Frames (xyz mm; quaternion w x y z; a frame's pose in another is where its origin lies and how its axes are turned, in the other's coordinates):
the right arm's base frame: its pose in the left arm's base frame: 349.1 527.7 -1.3 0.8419 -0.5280 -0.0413 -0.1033
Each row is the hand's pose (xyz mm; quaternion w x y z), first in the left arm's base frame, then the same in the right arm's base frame.
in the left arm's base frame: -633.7 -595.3 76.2 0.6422 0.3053 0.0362 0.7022
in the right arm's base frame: -798.3 -754.9 -1012.9 0.3054 0.6214 -0.2822 0.6640
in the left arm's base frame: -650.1 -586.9 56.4 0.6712 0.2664 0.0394 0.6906
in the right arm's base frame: -818.9 -737.5 -1014.7 0.3515 0.6032 -0.2762 0.6606
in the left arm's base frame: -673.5 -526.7 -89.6 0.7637 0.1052 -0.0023 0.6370
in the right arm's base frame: -875.6 -588.7 -1025.7 0.5217 0.5183 -0.2959 0.6096
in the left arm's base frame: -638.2 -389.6 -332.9 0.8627 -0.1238 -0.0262 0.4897
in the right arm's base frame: -902.5 -309.0 -1008.0 0.7422 0.3742 -0.2578 0.4927
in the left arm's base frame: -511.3 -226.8 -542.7 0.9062 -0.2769 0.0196 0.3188
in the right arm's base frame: -837.5 -28.2 -949.0 0.8755 0.2565 -0.1430 0.3838
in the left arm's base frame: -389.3 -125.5 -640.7 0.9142 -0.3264 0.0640 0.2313
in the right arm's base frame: -749.2 127.3 -896.2 0.9155 0.2109 -0.0642 0.3365
